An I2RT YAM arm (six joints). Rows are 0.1 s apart.
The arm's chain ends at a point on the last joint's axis. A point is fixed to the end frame.
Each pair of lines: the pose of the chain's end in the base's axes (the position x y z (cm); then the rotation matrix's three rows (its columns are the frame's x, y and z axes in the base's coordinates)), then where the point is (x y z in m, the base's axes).
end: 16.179 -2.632 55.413; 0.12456 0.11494 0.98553; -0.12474 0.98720 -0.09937; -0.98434 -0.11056 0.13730
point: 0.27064 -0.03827 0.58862
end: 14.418 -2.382 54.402; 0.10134 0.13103 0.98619; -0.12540 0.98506 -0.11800; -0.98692 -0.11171 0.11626
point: 0.25350 -0.03786 0.57618
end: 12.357 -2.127 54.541; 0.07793 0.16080 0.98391; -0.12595 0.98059 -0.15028; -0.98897 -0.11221 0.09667
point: 0.23298 -0.03894 0.57539
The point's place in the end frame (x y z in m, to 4 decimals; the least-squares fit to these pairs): -0.0189 -0.0031 0.1132
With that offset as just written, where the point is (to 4 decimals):
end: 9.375 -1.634 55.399; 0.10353 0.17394 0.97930; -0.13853 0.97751 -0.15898; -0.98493 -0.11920 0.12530
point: 0.2021 -0.0347 0.5872
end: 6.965 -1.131 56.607; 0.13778 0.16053 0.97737; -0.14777 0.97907 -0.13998; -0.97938 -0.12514 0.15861
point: 0.1772 -0.0274 0.6029
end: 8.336 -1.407 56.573; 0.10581 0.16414 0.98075; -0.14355 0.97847 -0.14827; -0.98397 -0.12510 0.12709
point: 0.1919 -0.0312 0.5991
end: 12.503 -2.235 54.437; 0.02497 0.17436 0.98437; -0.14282 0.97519 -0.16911; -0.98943 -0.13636 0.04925
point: 0.2354 -0.0418 0.5691
